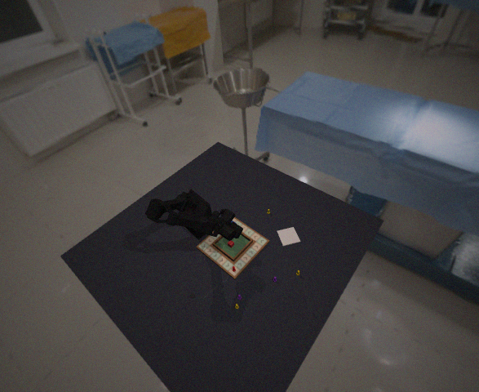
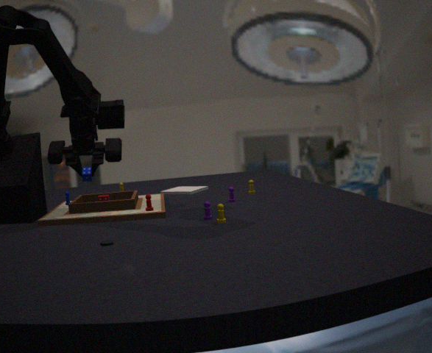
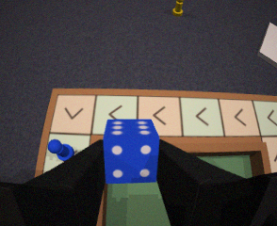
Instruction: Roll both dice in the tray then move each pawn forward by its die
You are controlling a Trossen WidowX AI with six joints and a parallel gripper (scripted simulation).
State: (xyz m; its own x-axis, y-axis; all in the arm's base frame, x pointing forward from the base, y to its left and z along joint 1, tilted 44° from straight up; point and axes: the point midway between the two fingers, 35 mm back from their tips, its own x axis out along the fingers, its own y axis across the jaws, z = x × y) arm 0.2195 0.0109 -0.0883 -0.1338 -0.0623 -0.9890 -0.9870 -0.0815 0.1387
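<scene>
Now: the red pawn 180 mm ahead of my gripper tip, 160 mm to the right of it and 60 mm below it. Also, from my gripper tip: green tray 80 mm below, 60 mm to the right, 50 mm ahead; then white card 230 mm ahead, 200 mm to the left, 80 mm below; then blue pawn 60 mm below, 60 mm behind.
</scene>
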